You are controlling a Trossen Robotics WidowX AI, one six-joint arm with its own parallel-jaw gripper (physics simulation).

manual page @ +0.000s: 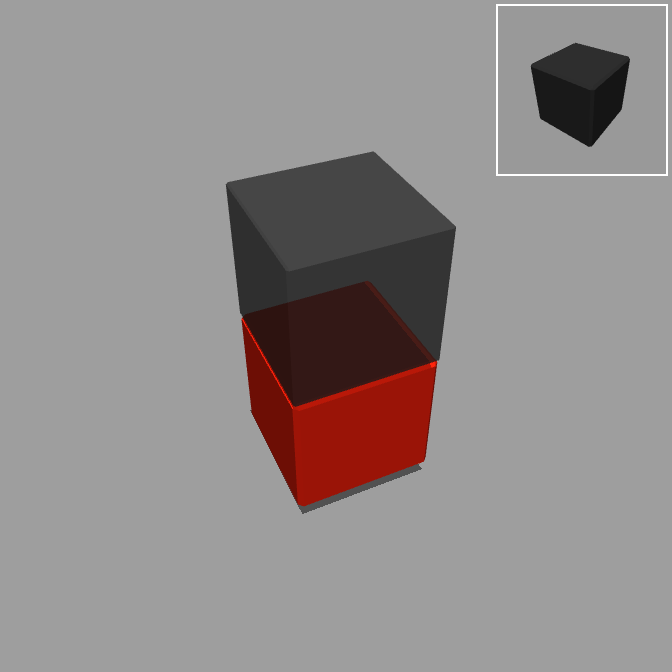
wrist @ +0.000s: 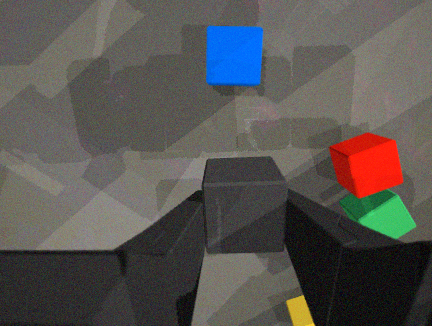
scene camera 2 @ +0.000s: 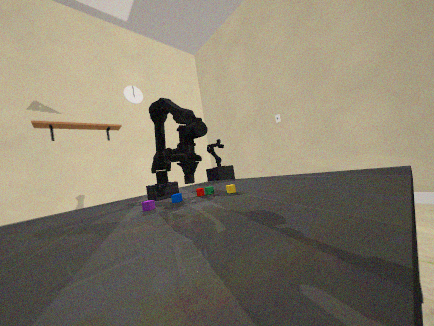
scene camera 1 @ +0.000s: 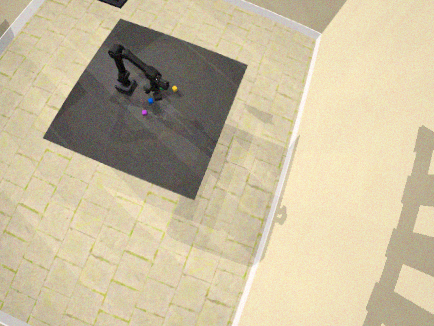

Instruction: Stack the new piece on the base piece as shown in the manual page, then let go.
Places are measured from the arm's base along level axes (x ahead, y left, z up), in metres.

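Where they show: gripper, between the fingertips: (wrist: 241,198) (scene camera 2: 189,180); arm's base, origin of its link: (scene camera 2: 162,183) (scene camera 1: 126,83).
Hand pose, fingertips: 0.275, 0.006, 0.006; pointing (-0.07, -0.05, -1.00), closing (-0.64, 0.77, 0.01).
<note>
Things, the pixels of their top centre, and the offset from my fingertips, as dx, dy, dz. Level surfaces: height alone.
- dark grey cube, centre of its top: (wrist: 245,220) +0.000, +0.000, +0.019
- blue cube, centre of its top: (wrist: 234,56) (scene camera 2: 176,194) (scene camera 1: 150,100) -0.050, -0.041, -0.049
- red cube, centre of its top: (wrist: 376,170) (scene camera 2: 199,188) -0.053, +0.074, -0.049
- green cube, centre of its top: (wrist: 388,224) (scene camera 2: 208,187) -0.032, +0.109, -0.049
- yellow cube, centre of its top: (scene camera 2: 230,185) (scene camera 1: 174,87) +0.073, +0.145, -0.049
- purple cube, centre of its top: (scene camera 2: 148,201) (scene camera 1: 144,112) -0.044, -0.154, -0.049
- dark table top, height of its surface: dz -0.080
My gripper (scene camera 1: 157,98) (scene camera 2: 189,179) (wrist: 241,198) is shut on a dark grey cube (wrist: 244,217) and holds it above the dark table top. The held cube's edges are square to the fingers. A blue cube (scene camera 1: 150,101) (scene camera 2: 177,198) (wrist: 234,55) stands on the table, ahead of the held cube in the wrist view, its sides nearly in line with it. A red cube (scene camera 2: 200,192) (wrist: 372,167) and a green cube (scene camera 2: 209,190) (wrist: 389,219) stand close together at the right in the wrist view. Which cube is the base piece I cannot tell.
A yellow cube (scene camera 1: 174,88) (scene camera 2: 230,189) (wrist: 300,311) shows partly beside the right finger in the wrist view. A purple cube (scene camera 1: 144,112) (scene camera 2: 148,205) stands beyond the blue one. The dark table top (scene camera 1: 170,165) (scene camera 2: 300,240) carries the cubes. A second small arm (scene camera 2: 217,152) stands behind.
</note>
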